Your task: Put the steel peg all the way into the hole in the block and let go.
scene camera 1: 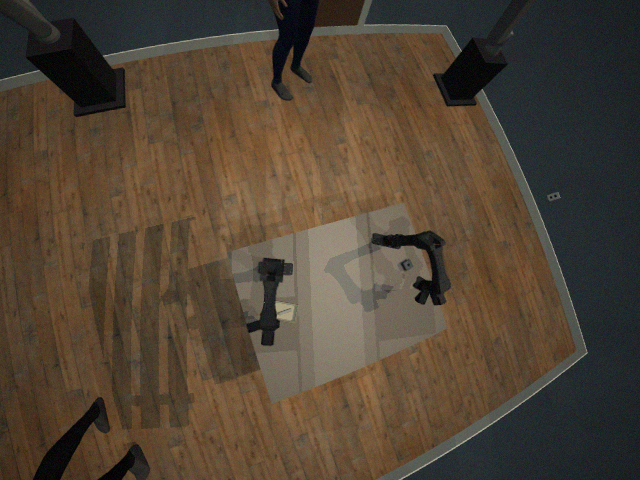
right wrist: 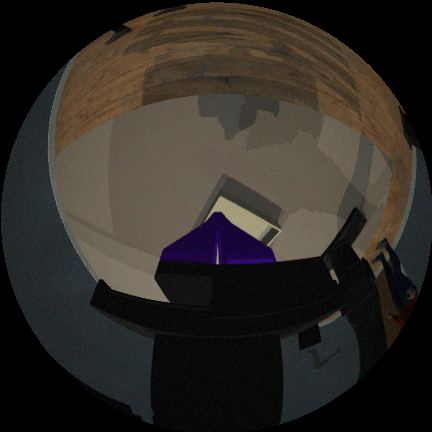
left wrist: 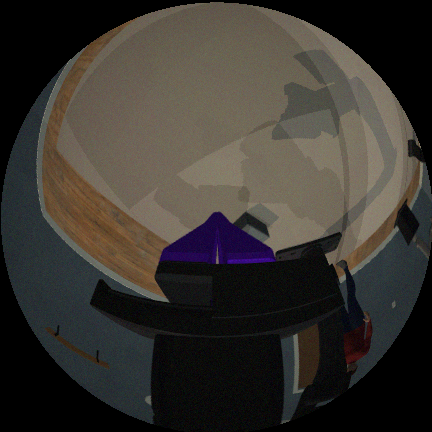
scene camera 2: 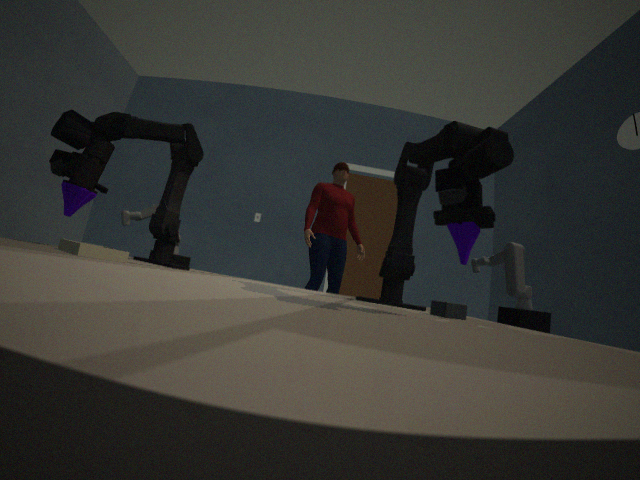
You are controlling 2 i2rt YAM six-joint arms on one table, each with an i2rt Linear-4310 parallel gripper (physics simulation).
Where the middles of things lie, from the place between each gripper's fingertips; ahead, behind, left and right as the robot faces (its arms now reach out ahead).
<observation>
Right now the pale tray [right wrist: 256, 223] is 9 cm to the left of my right hand, 7 cm below it and 1 cm behind it.
My left hand is 5 cm past the pale tray, 79 cm to the left of it and 9 cm above it.
</observation>
